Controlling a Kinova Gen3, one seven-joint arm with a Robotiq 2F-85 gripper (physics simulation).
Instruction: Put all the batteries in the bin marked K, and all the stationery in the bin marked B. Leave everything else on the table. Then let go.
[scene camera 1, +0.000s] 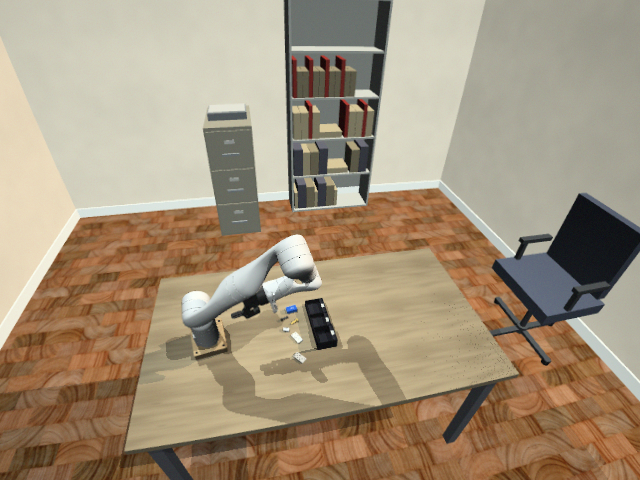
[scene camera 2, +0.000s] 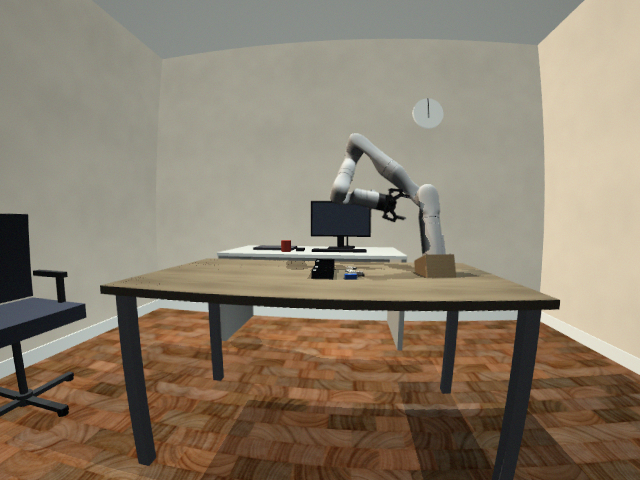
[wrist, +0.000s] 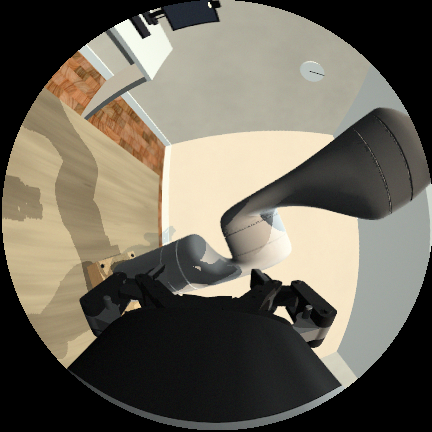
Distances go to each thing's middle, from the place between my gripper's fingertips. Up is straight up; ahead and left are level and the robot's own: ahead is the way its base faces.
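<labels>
Black three-compartment bin tray (scene camera 1: 325, 337): 26 cm below my hand, 4 cm to the left of it and 37 cm ahead of it.
</labels>
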